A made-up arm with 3 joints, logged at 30 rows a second.
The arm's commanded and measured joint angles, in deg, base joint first. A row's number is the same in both.
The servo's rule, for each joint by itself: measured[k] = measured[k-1] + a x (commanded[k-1-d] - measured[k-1]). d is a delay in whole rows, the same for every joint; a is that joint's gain. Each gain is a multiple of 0.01, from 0.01 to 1. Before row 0 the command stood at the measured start. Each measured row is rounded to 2 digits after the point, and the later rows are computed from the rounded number. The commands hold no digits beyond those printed.
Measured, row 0:
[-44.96, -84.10, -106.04]
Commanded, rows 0 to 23:
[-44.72, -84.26, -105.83]
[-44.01, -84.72, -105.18]
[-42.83, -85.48, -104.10]
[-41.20, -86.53, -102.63]
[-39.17, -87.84, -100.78]
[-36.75, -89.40, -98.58]
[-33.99, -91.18, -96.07]
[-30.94, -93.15, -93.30]
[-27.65, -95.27, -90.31]
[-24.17, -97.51, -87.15]
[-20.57, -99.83, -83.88]
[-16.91, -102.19, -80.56]
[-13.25, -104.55, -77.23]
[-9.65, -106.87, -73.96]
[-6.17, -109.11, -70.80]
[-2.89, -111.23, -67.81]
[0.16, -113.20, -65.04]
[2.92, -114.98, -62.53]
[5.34, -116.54, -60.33]
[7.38, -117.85, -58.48]
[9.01, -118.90, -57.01]
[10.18, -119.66, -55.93]
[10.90, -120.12, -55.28]
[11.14, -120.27, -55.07]
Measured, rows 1 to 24:
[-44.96, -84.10, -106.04]
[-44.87, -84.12, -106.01]
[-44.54, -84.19, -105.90]
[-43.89, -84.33, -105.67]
[-42.87, -84.57, -105.27]
[-41.46, -84.93, -104.69]
[-39.67, -85.42, -103.90]
[-37.51, -86.05, -102.88]
[-35.01, -86.83, -101.63]
[-32.21, -87.76, -100.16]
[-29.15, -88.83, -98.47]
[-25.89, -90.04, -96.57]
[-22.48, -91.38, -94.49]
[-18.97, -92.83, -92.25]
[-15.43, -94.37, -89.87]
[-11.91, -95.99, -87.39]
[-8.48, -97.67, -84.84]
[-5.20, -99.38, -82.27]
[-2.11, -101.10, -79.70]
[0.72, -102.80, -77.18]
[3.25, -104.46, -74.75]
[5.44, -106.05, -72.44]
[7.24, -107.55, -70.29]
[8.63, -108.93, -68.34]
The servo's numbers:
d 1
a 0.38 0.11 0.13

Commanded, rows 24 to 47:
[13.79, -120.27, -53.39]
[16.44, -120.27, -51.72]
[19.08, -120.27, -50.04]
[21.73, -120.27, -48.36]
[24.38, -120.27, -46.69]
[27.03, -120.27, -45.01]
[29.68, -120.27, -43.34]
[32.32, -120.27, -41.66]
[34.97, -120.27, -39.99]
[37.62, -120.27, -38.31]
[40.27, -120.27, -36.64]
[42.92, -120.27, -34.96]
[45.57, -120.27, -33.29]
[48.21, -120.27, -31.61]
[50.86, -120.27, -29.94]
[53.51, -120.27, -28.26]
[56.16, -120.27, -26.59]
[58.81, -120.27, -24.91]
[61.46, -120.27, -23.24]
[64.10, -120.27, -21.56]
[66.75, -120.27, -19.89]
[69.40, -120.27, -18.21]
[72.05, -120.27, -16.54]
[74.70, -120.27, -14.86]
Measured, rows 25 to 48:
[9.58, -110.18, -66.61]
[11.18, -111.29, -64.89]
[13.18, -112.28, -63.18]
[15.42, -113.16, -61.47]
[17.82, -113.94, -59.77]
[20.31, -114.64, -58.07]
[22.86, -115.26, -56.37]
[25.45, -115.81, -54.68]
[28.06, -116.30, -52.99]
[30.69, -116.74, -51.30]
[33.32, -117.13, -49.61]
[35.96, -117.48, -47.92]
[38.60, -117.79, -46.24]
[41.25, -118.06, -44.56]
[43.89, -118.30, -42.88]
[46.54, -118.52, -41.20]
[49.19, -118.71, -39.52]
[51.84, -118.88, -37.84]
[54.49, -119.03, -36.16]
[57.14, -119.17, -34.48]
[59.78, -119.29, -32.80]
[62.43, -119.40, -31.12]
[65.08, -119.50, -29.44]
[67.73, -119.58, -27.76]

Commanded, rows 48 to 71:
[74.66, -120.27, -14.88]
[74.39, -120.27, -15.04]
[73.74, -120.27, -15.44]
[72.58, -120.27, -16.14]
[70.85, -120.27, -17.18]
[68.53, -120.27, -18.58]
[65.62, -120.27, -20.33]
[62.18, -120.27, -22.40]
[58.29, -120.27, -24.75]
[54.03, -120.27, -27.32]
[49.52, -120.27, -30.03]
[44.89, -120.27, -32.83]
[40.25, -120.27, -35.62]
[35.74, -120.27, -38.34]
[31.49, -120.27, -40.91]
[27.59, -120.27, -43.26]
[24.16, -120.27, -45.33]
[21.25, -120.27, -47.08]
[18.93, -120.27, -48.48]
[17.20, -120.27, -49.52]
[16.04, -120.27, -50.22]
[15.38, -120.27, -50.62]
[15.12, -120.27, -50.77]
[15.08, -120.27, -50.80]
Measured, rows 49 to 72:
[70.38, -119.66, -26.08]
[72.01, -119.73, -24.62]
[72.91, -119.79, -23.37]
[73.23, -119.84, -22.34]
[72.98, -119.89, -21.53]
[72.17, -119.93, -20.96]
[70.79, -119.97, -20.65]
[68.83, -120.00, -20.61]
[66.30, -120.03, -20.84]
[63.26, -120.06, -21.35]
[59.75, -120.08, -22.13]
[55.86, -120.10, -23.16]
[51.69, -120.12, -24.42]
[47.34, -120.14, -25.88]
[42.93, -120.15, -27.50]
[38.58, -120.16, -29.24]
[34.40, -120.17, -31.06]
[30.51, -120.18, -32.92]
[26.99, -120.19, -34.76]
[23.93, -120.20, -36.54]
[21.37, -120.21, -38.23]
[19.34, -120.22, -39.79]
[17.84, -120.23, -41.20]
[16.81, -120.23, -42.44]

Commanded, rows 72 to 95:
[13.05, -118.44, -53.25]
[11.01, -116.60, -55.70]
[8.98, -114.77, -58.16]
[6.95, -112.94, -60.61]
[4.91, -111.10, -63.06]
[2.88, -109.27, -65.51]
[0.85, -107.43, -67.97]
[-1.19, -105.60, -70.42]
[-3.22, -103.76, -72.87]
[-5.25, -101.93, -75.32]
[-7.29, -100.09, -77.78]
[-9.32, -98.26, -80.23]
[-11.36, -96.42, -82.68]
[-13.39, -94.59, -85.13]
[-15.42, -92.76, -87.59]
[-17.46, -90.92, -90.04]
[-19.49, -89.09, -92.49]
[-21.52, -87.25, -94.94]
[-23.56, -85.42, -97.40]
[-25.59, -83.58, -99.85]
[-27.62, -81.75, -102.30]
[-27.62, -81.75, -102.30]
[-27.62, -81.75, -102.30]
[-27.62, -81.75, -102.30]
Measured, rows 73 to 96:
[16.15, -120.23, -43.53]
[14.97, -120.03, -44.79]
[13.47, -119.65, -46.21]
[11.76, -119.11, -47.76]
[9.93, -118.43, -49.43]
[8.02, -117.62, -51.20]
[6.07, -116.70, -53.06]
[4.09, -115.68, -55.00]
[2.08, -114.57, -57.00]
[0.07, -113.38, -59.06]
[-1.95, -112.12, -61.17]
[-3.98, -110.80, -63.33]
[-6.01, -109.42, -65.53]
[-8.04, -107.99, -67.76]
[-10.07, -106.52, -70.02]
[-12.10, -105.01, -72.30]
[-14.14, -103.46, -74.61]
[-16.17, -101.88, -76.93]
[-18.20, -100.27, -79.27]
[-20.24, -98.64, -81.63]
[-22.27, -96.98, -84.00]
[-24.30, -95.30, -86.38]
[-25.56, -93.81, -88.45]
[-26.34, -92.48, -90.25]

